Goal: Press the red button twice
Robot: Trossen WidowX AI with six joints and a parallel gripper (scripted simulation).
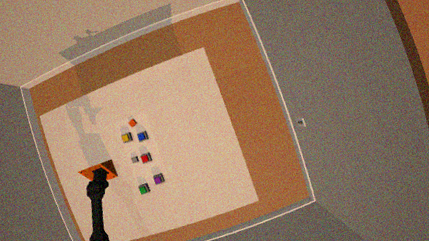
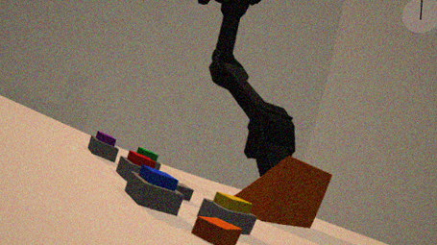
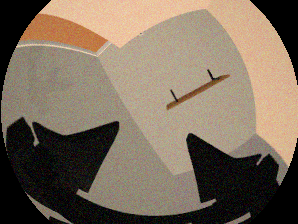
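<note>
Now: the red button 6 cm ahead of my gripper tip, 32 cm to the left of it and 49 cm below it. Round my gripper tip: green button: 3 cm behind, 17 cm to the left, 49 cm below; then purple button: 8 cm ahead, 19 cm to the left, 49 cm below; then blue button: 8 cm ahead, 44 cm to the left, 49 cm below.
</note>
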